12 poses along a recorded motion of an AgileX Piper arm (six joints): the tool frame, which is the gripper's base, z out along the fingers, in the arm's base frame.
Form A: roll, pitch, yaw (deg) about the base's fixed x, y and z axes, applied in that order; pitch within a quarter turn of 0, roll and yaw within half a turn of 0; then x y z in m.
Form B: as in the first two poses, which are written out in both.
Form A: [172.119, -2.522, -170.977, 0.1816, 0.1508, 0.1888]
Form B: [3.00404, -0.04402, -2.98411, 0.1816, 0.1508, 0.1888]
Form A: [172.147, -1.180, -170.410, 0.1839, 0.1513, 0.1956]
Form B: [3.00453, -0.02059, -2.97422, 0.1839, 0.1513, 0.1956]
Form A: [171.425, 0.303, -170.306, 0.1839, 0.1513, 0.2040]
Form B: [2.99193, 0.00529, -2.97240, 0.1839, 0.1513, 0.2040]
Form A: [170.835, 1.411, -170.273, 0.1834, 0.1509, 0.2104]
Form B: [2.98163, 0.02463, -2.97182, 0.1834, 0.1509, 0.2104]
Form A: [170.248, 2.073, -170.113, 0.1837, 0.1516, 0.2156]
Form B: [2.97139, 0.03618, -2.96903, 0.1837, 0.1516, 0.2156]
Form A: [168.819, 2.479, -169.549, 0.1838, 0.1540, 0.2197]
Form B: [2.94645, 0.04327, -2.95919, 0.1838, 0.1540, 0.2197]
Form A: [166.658, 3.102, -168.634, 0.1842, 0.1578, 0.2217]
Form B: [2.90873, 0.05414, -2.94322, 0.1842, 0.1578, 0.2217]
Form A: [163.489, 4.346, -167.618, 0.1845, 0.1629, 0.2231]
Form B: [2.85342, 0.07585, -2.92549, 0.1845, 0.1629, 0.2231]
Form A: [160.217, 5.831, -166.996, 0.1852, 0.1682, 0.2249]
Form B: [2.79631, 0.10177, -2.91463, 0.1852, 0.1682, 0.2249]
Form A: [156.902, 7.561, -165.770, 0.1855, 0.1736, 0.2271]
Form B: [2.73846, 0.13196, -2.89323, 0.1855, 0.1736, 0.2271]
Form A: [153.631, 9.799, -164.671, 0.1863, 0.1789, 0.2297]
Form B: [2.68137, 0.17102, -2.87405, 0.1863, 0.1789, 0.2297]
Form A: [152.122, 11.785, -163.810, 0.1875, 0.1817, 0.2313]
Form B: [2.65503, 0.20569, -2.85902, 0.1875, 0.1817, 0.2313]
